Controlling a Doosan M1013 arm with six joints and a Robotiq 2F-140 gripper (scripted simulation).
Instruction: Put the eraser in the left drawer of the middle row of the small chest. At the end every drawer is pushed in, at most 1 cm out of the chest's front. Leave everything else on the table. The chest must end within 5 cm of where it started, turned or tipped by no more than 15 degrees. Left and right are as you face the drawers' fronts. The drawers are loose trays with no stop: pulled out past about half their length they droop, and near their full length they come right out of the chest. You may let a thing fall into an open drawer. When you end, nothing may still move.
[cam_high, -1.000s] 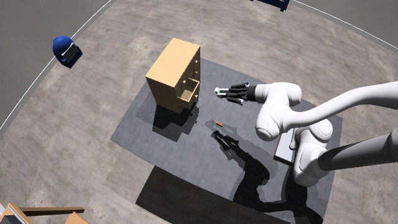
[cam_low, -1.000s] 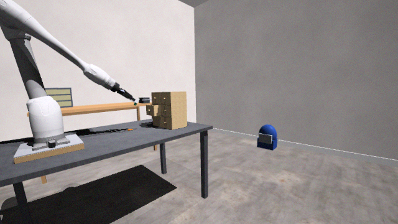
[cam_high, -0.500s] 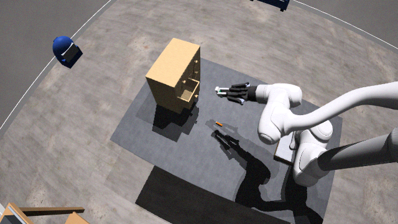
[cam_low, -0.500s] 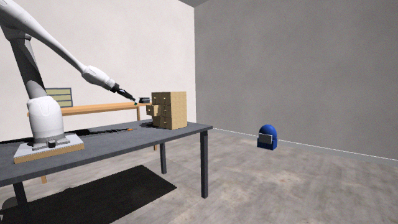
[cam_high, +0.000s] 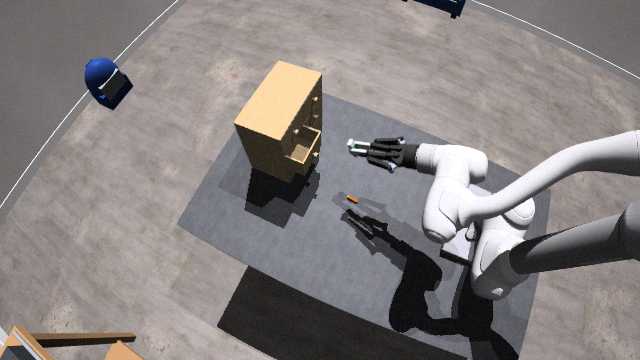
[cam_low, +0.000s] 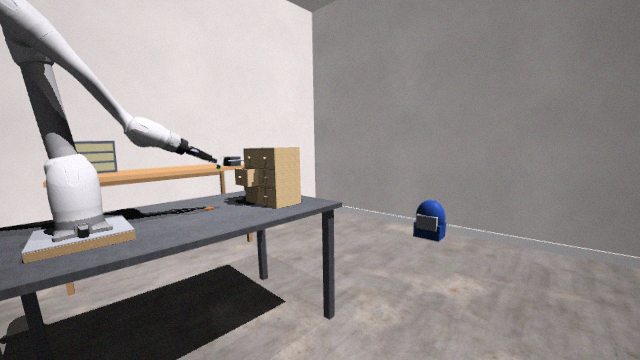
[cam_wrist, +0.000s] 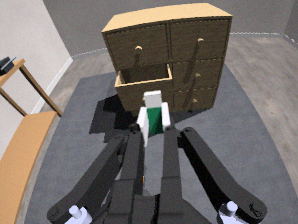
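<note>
Now: the eraser 3 cm ahead of my hand and 1 cm below it. The rest, counted from my hand: small orange stick (26 cm below, 7 cm to the left, 2 cm behind).
</note>
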